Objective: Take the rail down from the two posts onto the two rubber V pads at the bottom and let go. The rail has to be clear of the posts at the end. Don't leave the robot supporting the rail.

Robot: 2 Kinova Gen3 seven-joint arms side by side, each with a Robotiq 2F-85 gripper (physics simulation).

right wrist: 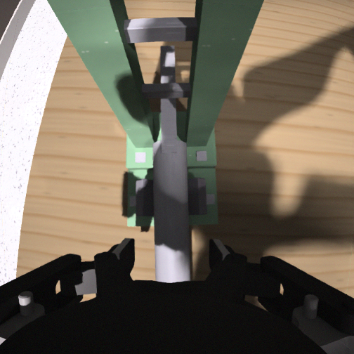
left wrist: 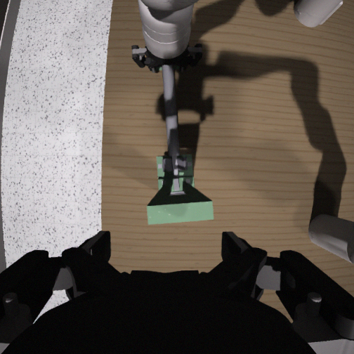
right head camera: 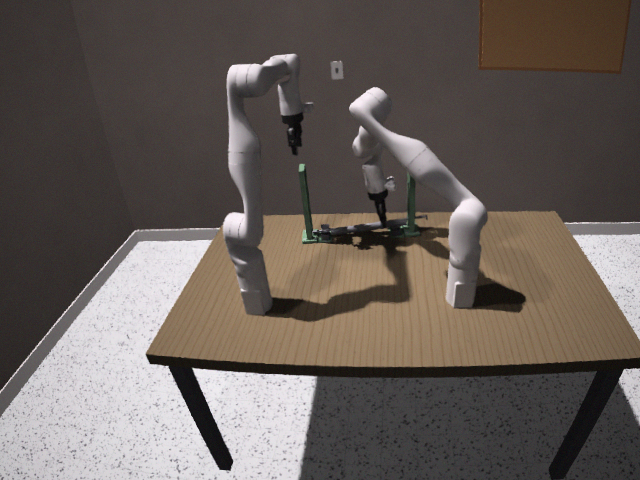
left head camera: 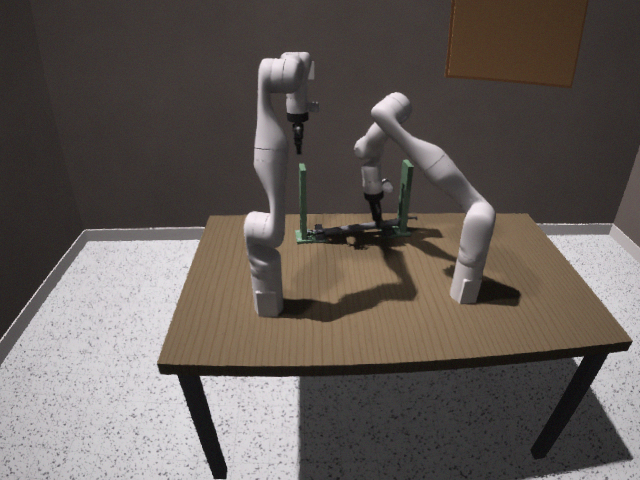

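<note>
The grey rail lies low between the green left post and the green right post. In the right wrist view it runs between the dark sides of the right V pad, and its narrow end reaches between the post's uprights. Contact with the pads cannot be told; the left pad is mostly hidden. My right gripper is open, its fingers apart on either side of the rail. My left gripper is open, above the left post.
Both posts stand on green bases near the far edge of the wooden table. Grey crossbars span the right post's uprights. The right arm reaches over from the right, close to the right post.
</note>
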